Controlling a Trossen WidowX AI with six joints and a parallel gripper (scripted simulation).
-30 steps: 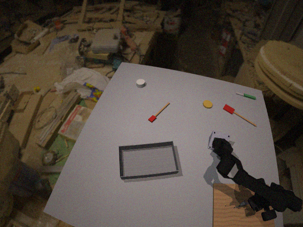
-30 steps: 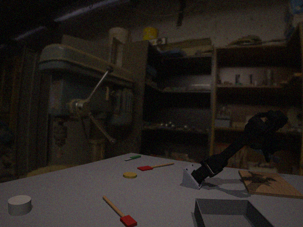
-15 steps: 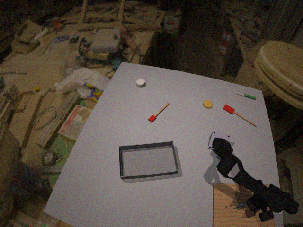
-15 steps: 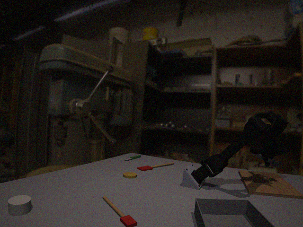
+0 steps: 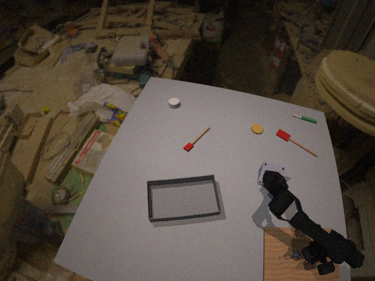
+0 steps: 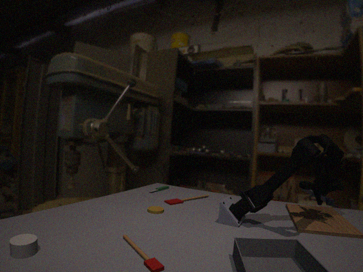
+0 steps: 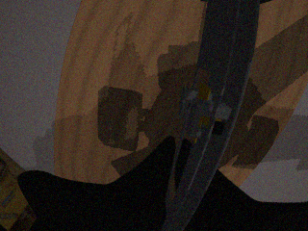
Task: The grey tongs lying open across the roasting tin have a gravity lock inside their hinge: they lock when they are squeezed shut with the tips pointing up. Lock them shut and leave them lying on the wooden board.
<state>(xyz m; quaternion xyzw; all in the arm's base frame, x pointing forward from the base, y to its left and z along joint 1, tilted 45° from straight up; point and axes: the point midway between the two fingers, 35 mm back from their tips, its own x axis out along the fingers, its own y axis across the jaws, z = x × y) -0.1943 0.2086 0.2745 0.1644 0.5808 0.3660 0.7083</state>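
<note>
Now: the wooden board 60 mm below my gripper tip. The rest, counted from my gripper tip: yellow disc: 260 mm ahead, 670 mm to the right, 60 mm below; then white puck: 780 mm ahead, 740 mm to the right, 50 mm below; then grey roasting tin: 570 mm ahead, 150 mm to the right, 40 mm below.
</note>
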